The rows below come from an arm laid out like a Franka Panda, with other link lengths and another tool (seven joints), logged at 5 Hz.
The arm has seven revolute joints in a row. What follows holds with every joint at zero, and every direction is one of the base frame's.
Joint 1 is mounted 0.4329 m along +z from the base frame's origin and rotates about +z.
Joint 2 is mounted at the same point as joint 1 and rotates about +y.
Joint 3 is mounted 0.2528 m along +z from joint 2 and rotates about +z.
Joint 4 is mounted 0.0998 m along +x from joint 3 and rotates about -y.
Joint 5 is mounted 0.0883 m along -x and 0.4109 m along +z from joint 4 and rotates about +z.
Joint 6 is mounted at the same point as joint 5 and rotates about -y.
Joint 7 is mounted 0.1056 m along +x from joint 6 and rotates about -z.
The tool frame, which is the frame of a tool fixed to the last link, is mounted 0.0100 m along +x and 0.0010 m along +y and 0.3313 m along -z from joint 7; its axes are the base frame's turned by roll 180.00, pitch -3.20 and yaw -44.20 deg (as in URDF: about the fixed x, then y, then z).
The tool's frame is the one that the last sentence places.
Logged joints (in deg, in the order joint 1, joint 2, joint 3, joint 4, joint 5, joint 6, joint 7), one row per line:
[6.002 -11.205 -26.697 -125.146 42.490 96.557 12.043]
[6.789 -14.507 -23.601 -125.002 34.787 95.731 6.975]
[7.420 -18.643 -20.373 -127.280 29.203 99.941 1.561]
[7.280 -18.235 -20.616 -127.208 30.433 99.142 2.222]
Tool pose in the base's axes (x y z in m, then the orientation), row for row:
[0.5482 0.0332 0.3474 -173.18 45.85 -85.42]
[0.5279 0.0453 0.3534 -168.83 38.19 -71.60]
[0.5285 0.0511 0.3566 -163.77 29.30 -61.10]
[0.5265 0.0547 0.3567 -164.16 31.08 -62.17]
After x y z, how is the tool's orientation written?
As angles about the fixed x, y, z axes (roll, pitch, yaw), in degrees.
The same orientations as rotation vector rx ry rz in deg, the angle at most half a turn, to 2 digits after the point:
[-100.16 97.24 37.73]
[-115.20 89.16 32.55]
[-126.18 80.96 22.87]
[-124.47 81.76 24.75]

